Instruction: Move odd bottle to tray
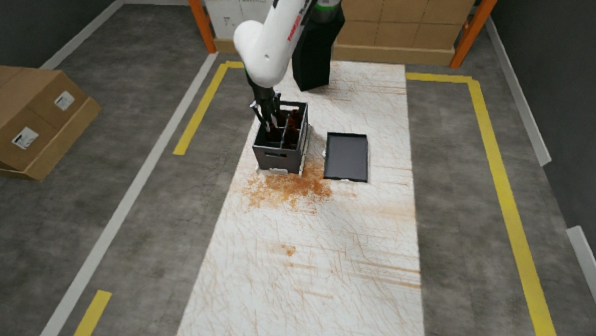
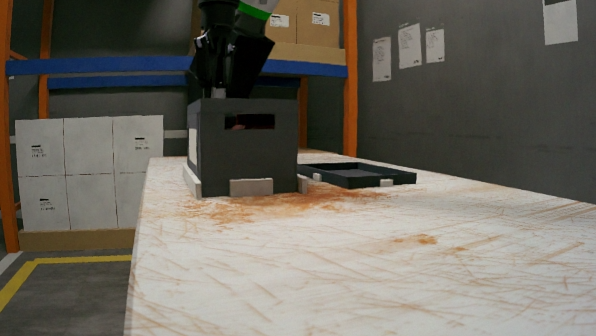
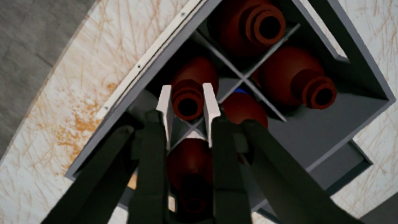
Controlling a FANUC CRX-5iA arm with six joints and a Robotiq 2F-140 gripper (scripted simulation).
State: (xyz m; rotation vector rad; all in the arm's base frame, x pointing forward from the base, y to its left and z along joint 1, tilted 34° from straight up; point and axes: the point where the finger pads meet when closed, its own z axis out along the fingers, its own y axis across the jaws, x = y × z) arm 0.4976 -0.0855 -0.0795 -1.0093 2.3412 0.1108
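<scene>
The grey crate lies 1 cm behind my hand, 5 cm to the left of it and 9 cm below it. The rest, counted from my hand: dark tray: 3 cm behind, 33 cm to the left, 16 cm below.
</scene>
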